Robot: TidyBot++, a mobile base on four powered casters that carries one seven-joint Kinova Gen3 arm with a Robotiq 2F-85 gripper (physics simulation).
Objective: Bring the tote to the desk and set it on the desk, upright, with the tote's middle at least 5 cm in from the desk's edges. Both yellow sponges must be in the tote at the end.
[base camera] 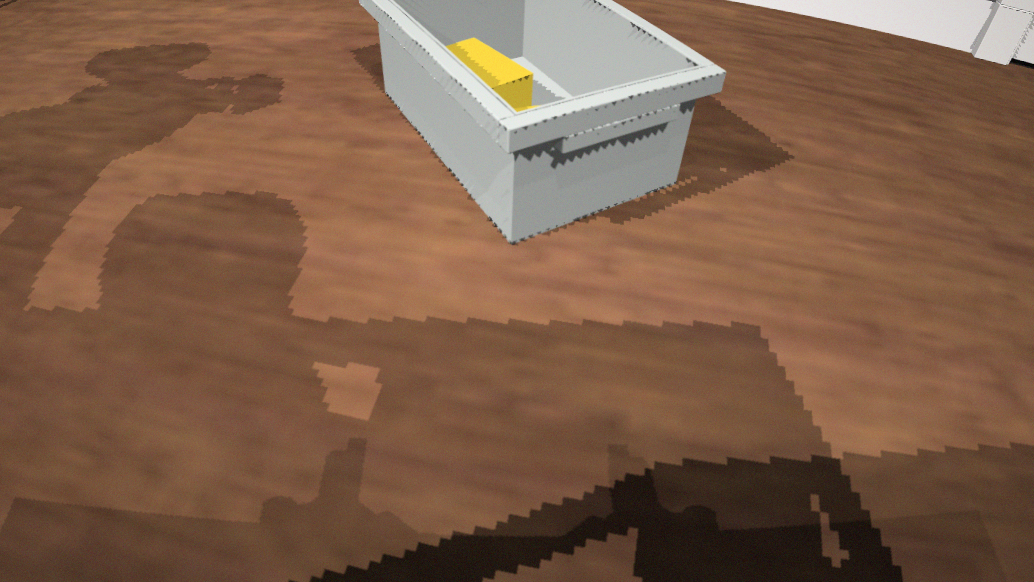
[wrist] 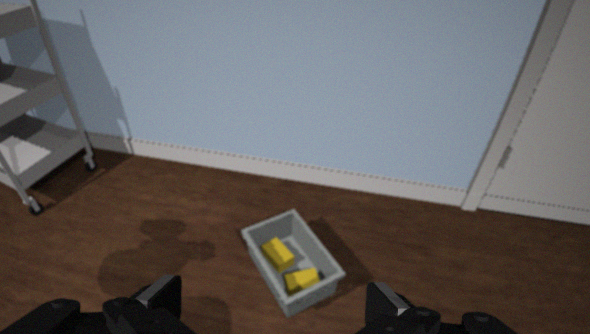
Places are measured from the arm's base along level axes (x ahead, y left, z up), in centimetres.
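Where they show: gripper, fingertip midpoint: point(wrist: 274, 300).
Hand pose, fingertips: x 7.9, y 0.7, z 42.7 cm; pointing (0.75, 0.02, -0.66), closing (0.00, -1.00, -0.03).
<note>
Each offset is from my fingertips to the centre of the thing. "pt": to the spot under its first point. Level surfaces: height alone.
The grey tote @(dy -2.0, dx +55.4, dz -76.4 cm) point(base camera: 600, 184) point(wrist: 267, 274) stands upright on the wooden floor, turned at an angle. In the wrist view two yellow sponges lie inside it: one sponge @(dy +2.2, dx +60.7, dz -79.8 cm) point(wrist: 277, 254) along the left wall, the other sponge @(dy -5.8, dx +49.9, dz -79.8 cm) point(wrist: 301, 280) at the near end. In the base camera view a sponge point(base camera: 492, 63) shows above the tote's floor, with a sliver of yellow below it behind the near rim. My gripper point(wrist: 274, 300) is open and empty, high above the floor; its fingers stand apart at the lower edge of the wrist view, clear of the tote. The desk does not show in either view.
A grey wheeled cart point(wrist: 70, 107) stands at the left in the wrist view, near the blue wall point(wrist: 300, 75) with its white baseboard @(pt dy -6.0, dx +101.0, dz -77.3 cm) point(wrist: 300, 172). A white door point(wrist: 555, 125) is at the right. Shadows of the robot fall on the floor @(dz -82.4 cm) point(base camera: 506, 289).
</note>
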